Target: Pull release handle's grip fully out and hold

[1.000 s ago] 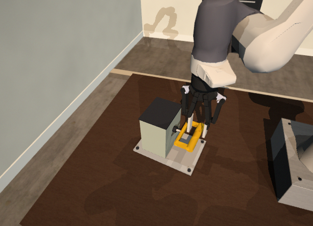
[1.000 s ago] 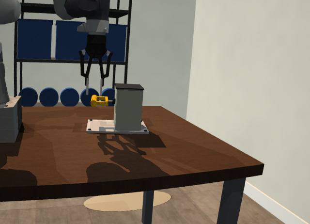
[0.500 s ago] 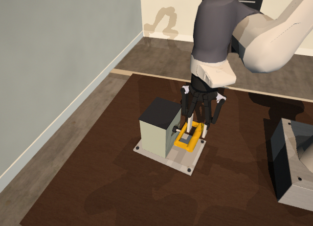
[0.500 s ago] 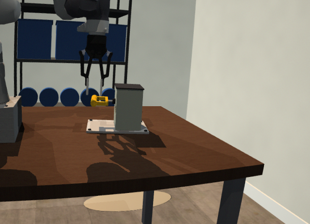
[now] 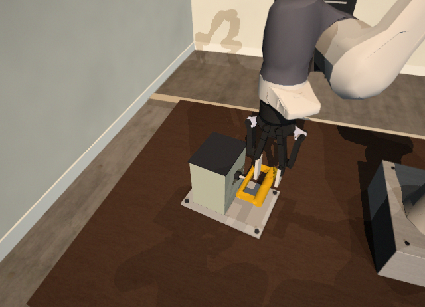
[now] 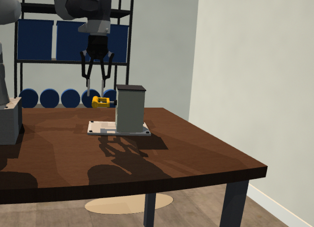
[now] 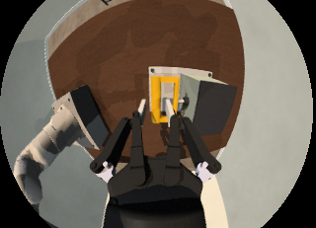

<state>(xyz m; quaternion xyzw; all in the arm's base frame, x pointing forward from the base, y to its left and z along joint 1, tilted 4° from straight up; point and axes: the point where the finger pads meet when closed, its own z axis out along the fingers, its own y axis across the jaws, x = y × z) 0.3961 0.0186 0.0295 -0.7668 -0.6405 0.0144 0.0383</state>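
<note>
My hand is 16 cm above the baseplate, 9 cm short of it and 2 cm to the left of it.
</note>
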